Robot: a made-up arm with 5 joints. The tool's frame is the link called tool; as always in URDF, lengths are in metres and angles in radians. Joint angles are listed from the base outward. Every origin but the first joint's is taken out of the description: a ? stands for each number. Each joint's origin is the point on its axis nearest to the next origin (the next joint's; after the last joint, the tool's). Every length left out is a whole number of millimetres.
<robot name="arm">
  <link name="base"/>
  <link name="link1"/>
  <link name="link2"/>
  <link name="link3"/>
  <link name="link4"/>
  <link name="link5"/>
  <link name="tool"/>
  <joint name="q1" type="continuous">
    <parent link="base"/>
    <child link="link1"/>
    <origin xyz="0.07 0 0.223"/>
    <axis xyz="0 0 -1"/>
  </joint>
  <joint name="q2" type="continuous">
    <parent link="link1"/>
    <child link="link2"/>
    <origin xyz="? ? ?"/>
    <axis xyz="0 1 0"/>
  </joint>
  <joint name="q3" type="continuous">
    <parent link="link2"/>
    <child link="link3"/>
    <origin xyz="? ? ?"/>
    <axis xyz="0 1 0"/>
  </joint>
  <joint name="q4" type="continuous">
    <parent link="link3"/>
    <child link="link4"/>
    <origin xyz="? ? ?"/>
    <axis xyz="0 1 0"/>
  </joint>
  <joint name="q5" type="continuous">
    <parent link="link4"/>
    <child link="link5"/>
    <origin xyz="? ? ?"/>
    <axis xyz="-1 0 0"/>
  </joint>
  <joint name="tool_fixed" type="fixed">
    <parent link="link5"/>
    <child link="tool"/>
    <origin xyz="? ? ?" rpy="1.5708 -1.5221 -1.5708"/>
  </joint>
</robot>
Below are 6 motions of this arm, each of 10 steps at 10 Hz.
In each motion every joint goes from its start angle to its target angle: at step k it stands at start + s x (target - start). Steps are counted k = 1, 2, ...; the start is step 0. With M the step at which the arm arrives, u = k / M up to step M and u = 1 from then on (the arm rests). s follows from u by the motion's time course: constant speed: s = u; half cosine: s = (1 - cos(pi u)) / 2; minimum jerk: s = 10 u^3 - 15 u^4 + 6 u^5.
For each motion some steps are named. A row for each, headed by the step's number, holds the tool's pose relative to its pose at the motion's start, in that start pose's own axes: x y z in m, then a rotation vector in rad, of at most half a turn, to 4 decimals.
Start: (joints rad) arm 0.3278 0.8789 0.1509 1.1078 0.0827
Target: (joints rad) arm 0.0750 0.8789 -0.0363 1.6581 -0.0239
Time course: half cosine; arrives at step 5
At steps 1, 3, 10:
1: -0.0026 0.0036 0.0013 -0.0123 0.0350 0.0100
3: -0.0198 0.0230 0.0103 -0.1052 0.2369 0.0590
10: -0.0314 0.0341 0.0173 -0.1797 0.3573 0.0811

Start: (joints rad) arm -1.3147 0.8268 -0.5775 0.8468 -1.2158
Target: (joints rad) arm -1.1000 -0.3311 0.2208 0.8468 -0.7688
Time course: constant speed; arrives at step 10
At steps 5, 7, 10:
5: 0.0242 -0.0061 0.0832 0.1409 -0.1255 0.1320
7: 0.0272 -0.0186 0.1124 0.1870 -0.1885 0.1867
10: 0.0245 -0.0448 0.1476 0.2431 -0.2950 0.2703

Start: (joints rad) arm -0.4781 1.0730 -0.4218 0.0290 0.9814
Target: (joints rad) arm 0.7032 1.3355 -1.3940 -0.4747 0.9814
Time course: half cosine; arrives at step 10
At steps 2, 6, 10:
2: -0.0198 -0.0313 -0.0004 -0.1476 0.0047 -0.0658
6: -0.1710 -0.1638 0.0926 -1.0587 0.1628 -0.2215
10: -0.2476 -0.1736 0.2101 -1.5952 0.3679 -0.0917

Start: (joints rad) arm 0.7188 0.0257 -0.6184 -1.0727 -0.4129
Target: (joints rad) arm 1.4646 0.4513 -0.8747 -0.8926 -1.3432
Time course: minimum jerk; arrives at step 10
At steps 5, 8, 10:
5: -0.0024 -0.0713 0.0189 -0.1078 0.1337 -0.0906
8: 0.0308 -0.1365 0.0395 -0.2723 0.1544 -0.1652
10: 0.0377 -0.1443 0.0424 -0.2956 0.1486 -0.1746

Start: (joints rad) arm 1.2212 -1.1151 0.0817 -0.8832 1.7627
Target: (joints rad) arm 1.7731 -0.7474 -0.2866 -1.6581 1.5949
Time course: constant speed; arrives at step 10
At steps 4, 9, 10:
4: 0.0131 -0.0104 -0.0028 -0.3184 -0.0719 0.1279
9: 0.0316 -0.0136 0.0106 -0.7009 -0.2764 0.2455
10: 0.0347 -0.0126 0.0153 -0.7727 -0.3317 0.2625

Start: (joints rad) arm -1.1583 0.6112 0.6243 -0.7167 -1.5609
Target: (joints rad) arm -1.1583 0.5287 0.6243 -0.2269 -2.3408
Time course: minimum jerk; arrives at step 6
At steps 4, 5, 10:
4: 0.0009 -0.0224 0.0095 -0.3075 -0.1112 -0.6108
5: 0.0010 -0.0270 0.0129 -0.3680 -0.1621 -0.7423
10: 0.0011 -0.0280 0.0136 -0.3799 -0.1736 -0.7689

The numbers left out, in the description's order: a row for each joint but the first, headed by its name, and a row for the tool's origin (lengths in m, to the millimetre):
q2: 0.035 0.006 0
q3: 0.031 0 0.124
q4: 0.081 0 0.003
q5: 0.092 0 0
tool: 0 0 0

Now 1 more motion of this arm.
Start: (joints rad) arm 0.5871 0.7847 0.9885 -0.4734 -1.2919
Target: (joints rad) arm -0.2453 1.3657 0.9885 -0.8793 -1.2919
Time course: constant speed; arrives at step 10
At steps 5, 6, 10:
5: -0.0630 -0.0231 -0.0196 -0.0626 0.1110 0.4056
6: -0.0734 -0.0313 -0.0223 -0.0754 0.1289 0.4878
10: -0.1032 -0.0715 -0.0296 -0.1258 0.1856 0.8194

